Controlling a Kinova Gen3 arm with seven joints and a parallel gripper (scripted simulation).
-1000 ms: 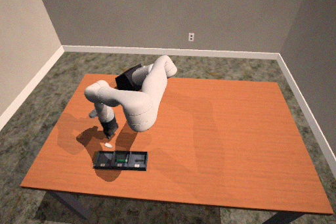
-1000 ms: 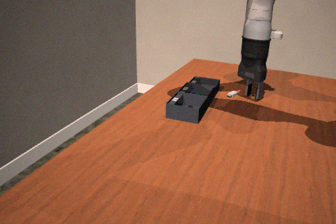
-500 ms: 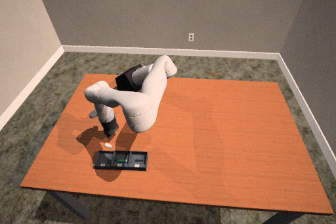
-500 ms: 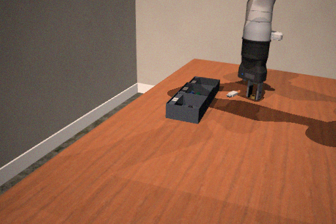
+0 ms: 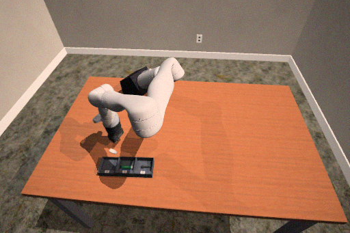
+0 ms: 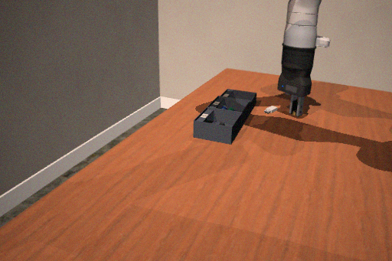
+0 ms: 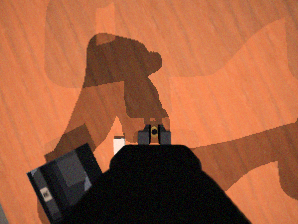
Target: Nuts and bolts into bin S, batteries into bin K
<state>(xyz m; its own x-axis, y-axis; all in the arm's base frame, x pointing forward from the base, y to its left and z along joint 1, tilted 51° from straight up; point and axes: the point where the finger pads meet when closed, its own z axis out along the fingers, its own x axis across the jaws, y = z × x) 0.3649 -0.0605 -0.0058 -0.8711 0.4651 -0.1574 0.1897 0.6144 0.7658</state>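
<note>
My hand is 100 mm short of the black bolt, 210 mm to the right of it and 10 mm above it. Round my hand: three-compartment bin tray 130 mm ahead, 130 mm to the left; then USB stick 60 mm ahead, 20 mm to the left, 20 mm below; then yellow nut 20 mm below.
</note>
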